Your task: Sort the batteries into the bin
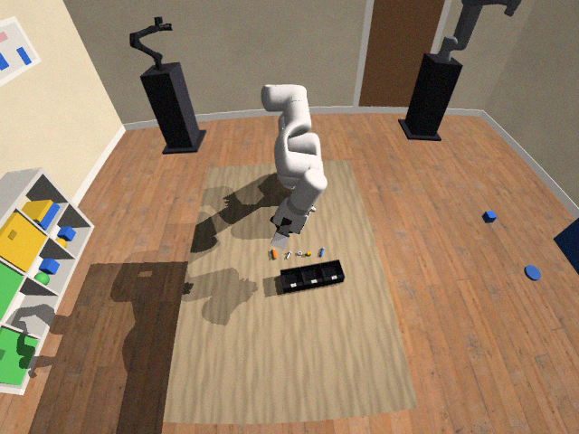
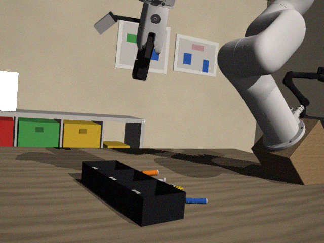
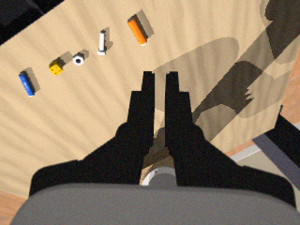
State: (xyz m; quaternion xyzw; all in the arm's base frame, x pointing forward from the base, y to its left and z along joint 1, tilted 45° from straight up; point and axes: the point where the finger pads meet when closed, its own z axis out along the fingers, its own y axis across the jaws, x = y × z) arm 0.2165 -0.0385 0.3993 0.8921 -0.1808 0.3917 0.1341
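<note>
The black three-compartment bin lies 50 mm ahead of my hand, 120 mm to the left of it and 230 mm below it. The rest, counted from my hand: orange battery: 60 mm behind, 50 mm to the right, 250 mm below; white nut: 70 mm behind, 70 mm to the left, 250 mm below; white bolt: 70 mm behind, 20 mm to the left, 250 mm below.
</note>
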